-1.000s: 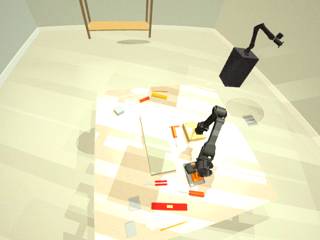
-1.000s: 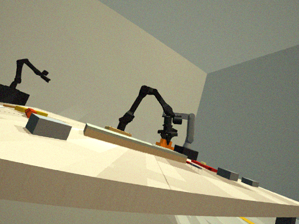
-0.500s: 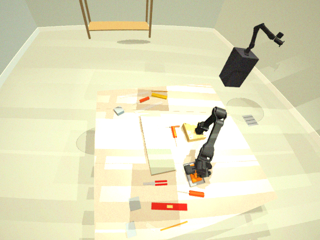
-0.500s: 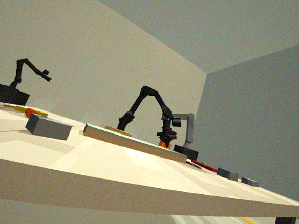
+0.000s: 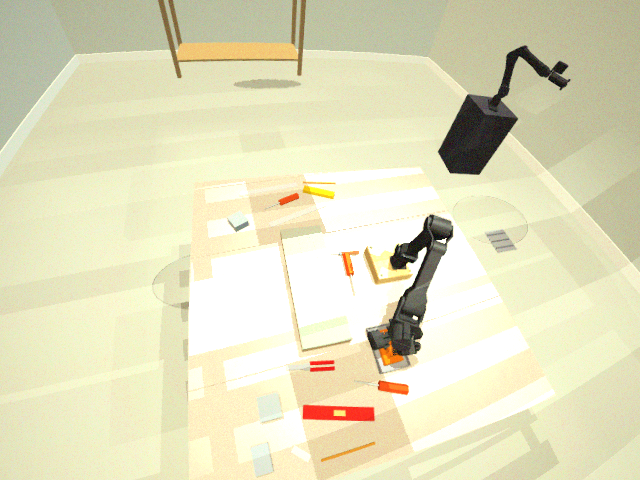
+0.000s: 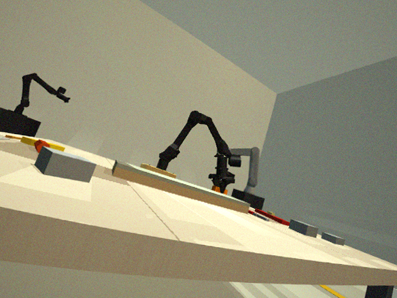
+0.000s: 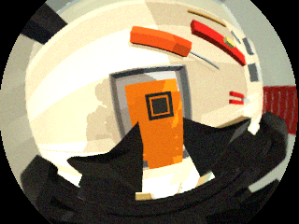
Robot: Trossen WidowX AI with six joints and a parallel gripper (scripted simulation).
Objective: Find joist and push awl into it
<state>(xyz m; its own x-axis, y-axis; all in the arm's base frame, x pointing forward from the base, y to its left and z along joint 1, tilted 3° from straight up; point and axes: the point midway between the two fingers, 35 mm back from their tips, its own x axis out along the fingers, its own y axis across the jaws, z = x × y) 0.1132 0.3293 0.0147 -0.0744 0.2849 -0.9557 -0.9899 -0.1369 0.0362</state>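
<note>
Right now my gripper tip is 1 cm to the right of the orange stud finder and 2 cm below it. The rest, counted from my gripper tip: yellow bar: 18 cm ahead, 80 cm to the right, 2 cm below; grey tray: 1 cm to the right, 2 cm below; red level: 21 cm ahead, 19 cm to the left, 2 cm below.
</note>
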